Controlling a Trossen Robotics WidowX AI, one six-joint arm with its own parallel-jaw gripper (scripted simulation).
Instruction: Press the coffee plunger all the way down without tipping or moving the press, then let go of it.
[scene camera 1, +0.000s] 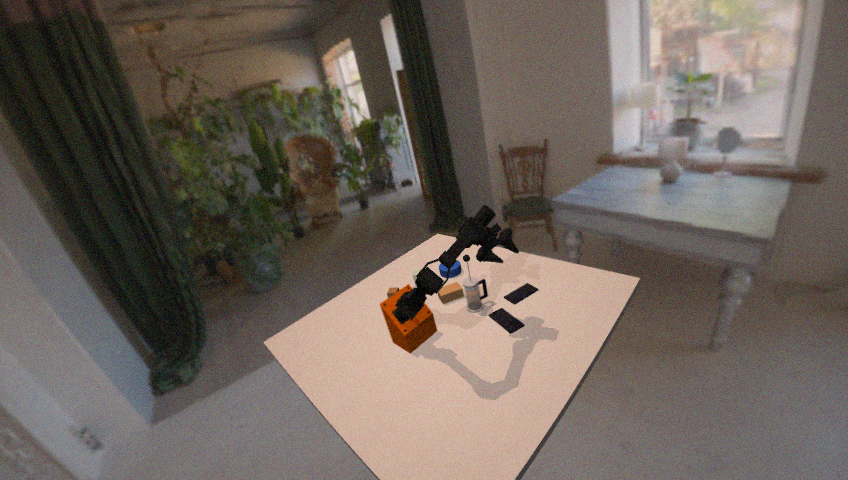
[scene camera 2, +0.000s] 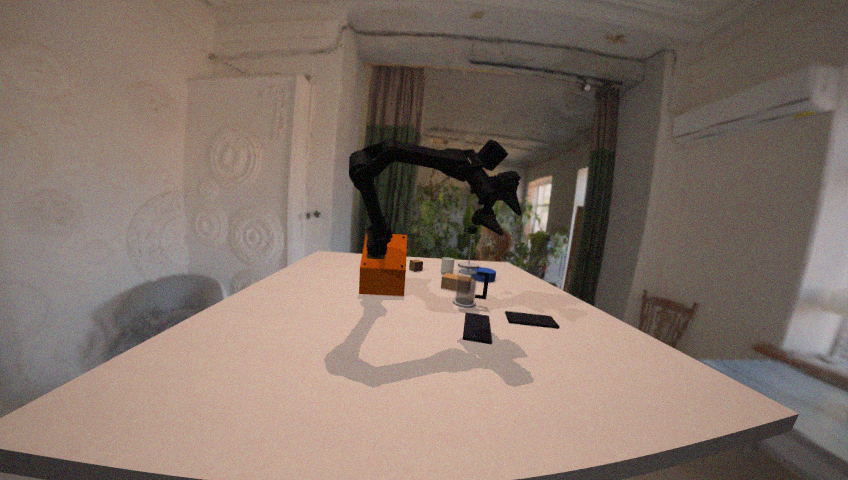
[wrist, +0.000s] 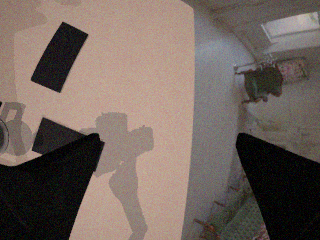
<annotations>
gripper: scene camera 1; scene camera 2 510, 225; wrist
same spot on gripper: (wrist: 49, 189) = (scene camera 1: 492, 254)
</annotations>
